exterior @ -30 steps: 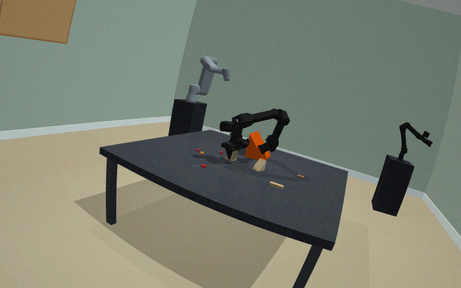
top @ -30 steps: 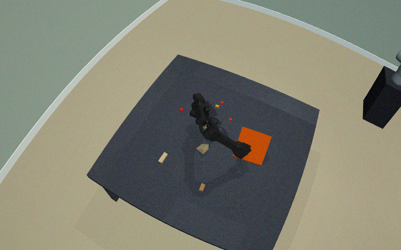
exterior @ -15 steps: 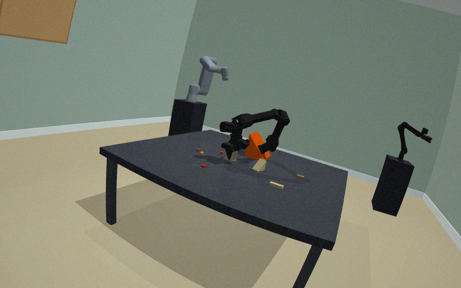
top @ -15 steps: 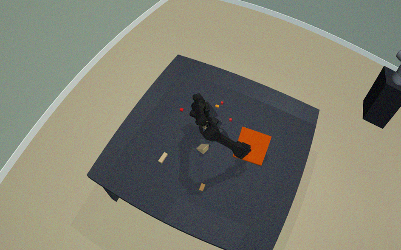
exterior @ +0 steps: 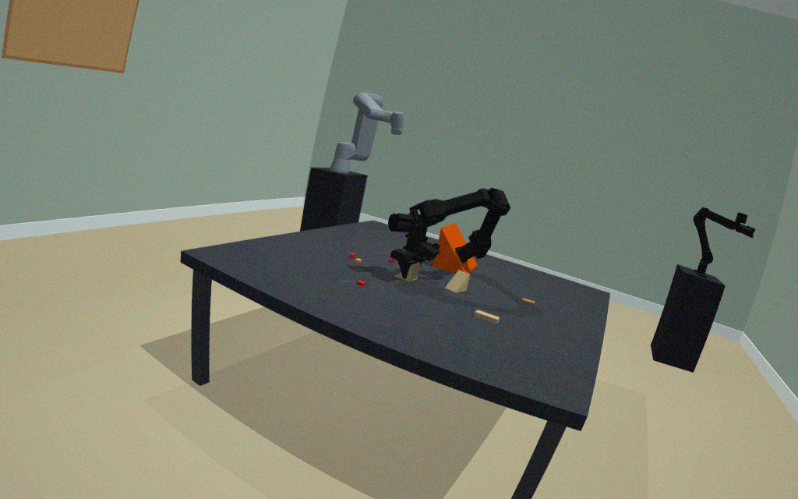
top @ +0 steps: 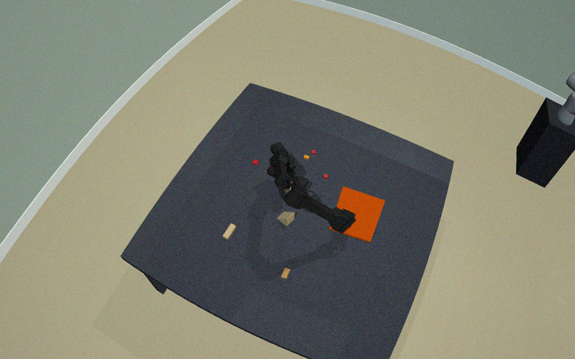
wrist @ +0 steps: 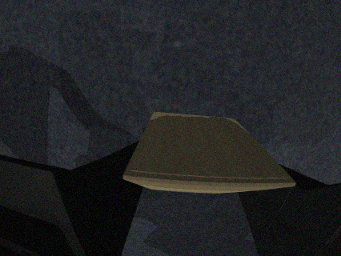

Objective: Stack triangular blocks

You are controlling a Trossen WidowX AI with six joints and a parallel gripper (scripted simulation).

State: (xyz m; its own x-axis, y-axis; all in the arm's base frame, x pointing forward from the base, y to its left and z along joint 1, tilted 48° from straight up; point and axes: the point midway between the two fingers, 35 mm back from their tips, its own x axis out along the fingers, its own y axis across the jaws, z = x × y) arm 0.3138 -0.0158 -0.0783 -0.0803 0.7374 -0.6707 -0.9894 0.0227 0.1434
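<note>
My gripper tip is 1 cm below the tan triangular block. Round my gripper tip: orange piece (21 cm to the right, 1 cm behind).
</note>
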